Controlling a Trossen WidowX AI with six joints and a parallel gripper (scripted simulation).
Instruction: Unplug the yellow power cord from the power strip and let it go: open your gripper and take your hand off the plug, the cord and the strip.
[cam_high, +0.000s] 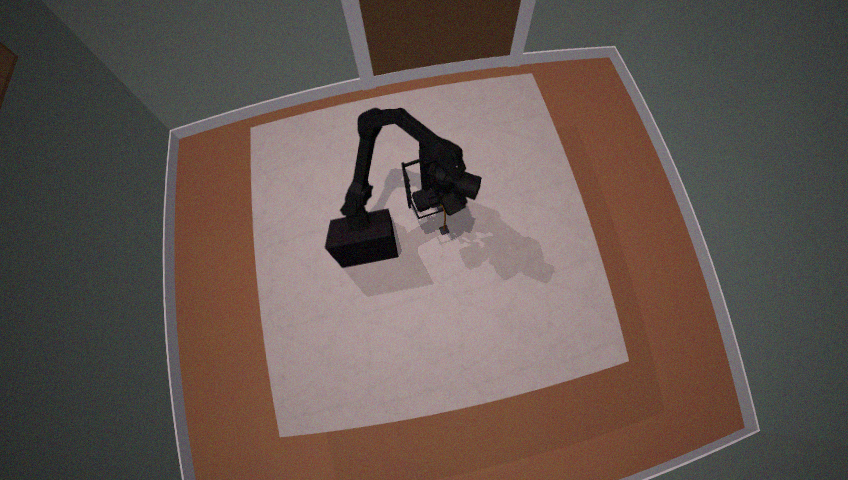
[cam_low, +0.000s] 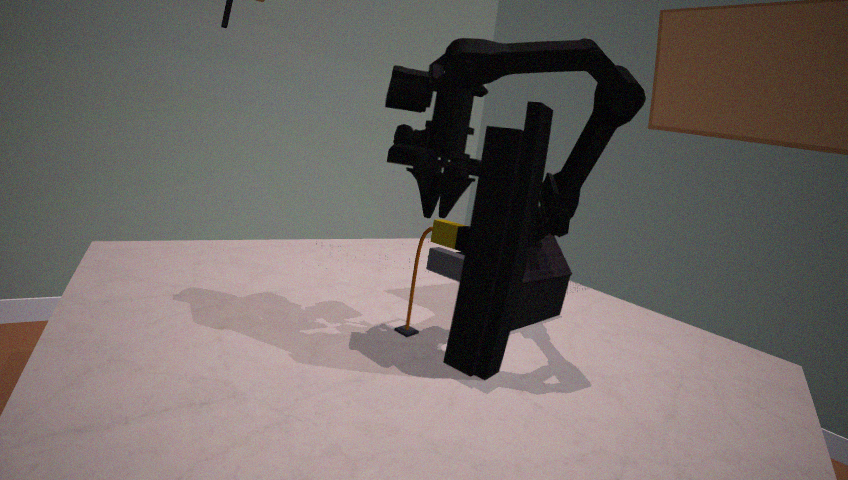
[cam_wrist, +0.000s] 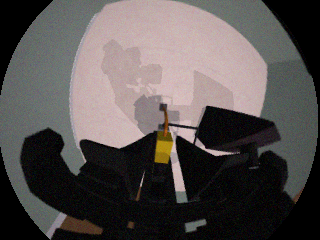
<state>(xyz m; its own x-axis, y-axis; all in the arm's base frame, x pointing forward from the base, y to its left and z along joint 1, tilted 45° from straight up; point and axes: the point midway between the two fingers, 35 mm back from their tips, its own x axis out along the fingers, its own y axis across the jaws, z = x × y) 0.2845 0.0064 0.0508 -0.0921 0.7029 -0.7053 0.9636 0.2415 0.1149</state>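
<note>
The yellow plug lies 5 cm to the left of my gripper tip, 2 cm behind it and 1 cm below it.
</note>
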